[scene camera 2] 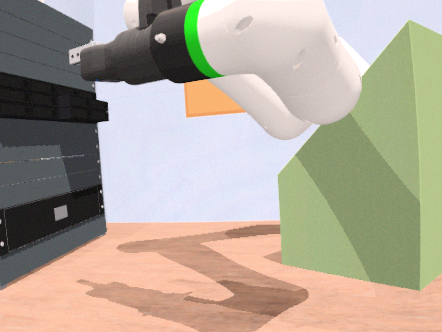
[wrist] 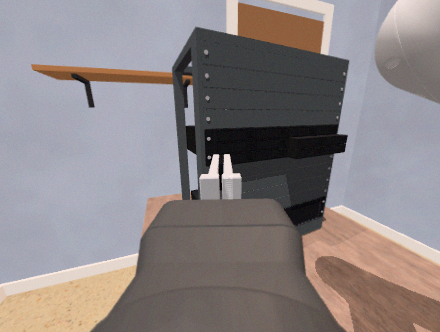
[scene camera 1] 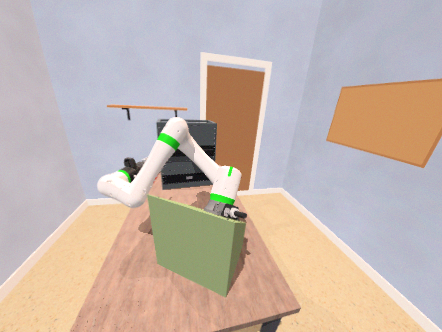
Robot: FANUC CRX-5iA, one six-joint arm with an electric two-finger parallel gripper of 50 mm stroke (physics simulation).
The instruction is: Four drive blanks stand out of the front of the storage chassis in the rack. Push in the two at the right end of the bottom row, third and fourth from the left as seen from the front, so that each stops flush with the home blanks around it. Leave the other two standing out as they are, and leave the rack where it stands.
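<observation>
The dark grey rack (scene camera 1: 187, 132) (scene camera 2: 45, 42) (wrist: 270, 65) stands upright at the table's far end. The black storage chassis (scene camera 2: 25, 97) (wrist: 245, 145) spans its middle. At the right end of the chassis's bottom row, a black block of drive blanks (scene camera 2: 82, 110) (wrist: 317, 146) stands out of the front. The seam between its blanks is too dark to make out, and I cannot tell the other two standing blanks. My gripper (scene camera 2: 75, 55) (wrist: 221, 165) is shut and empty. In the wrist view its fingertips overlap the chassis's lower left edge; in scene camera 2 they are above chassis height.
A large green block (scene camera 1: 195, 245) (scene camera 2: 350, 210) stands on the wooden table (scene camera 1: 125, 285) (scene camera 2: 175, 295) beside the arm. A black unit with a pale label (scene camera 2: 30, 220) sits low in the rack. A wall shelf (scene camera 1: 145, 107) (wrist: 110, 75) is left of the rack, a door (scene camera 1: 235, 120) behind it.
</observation>
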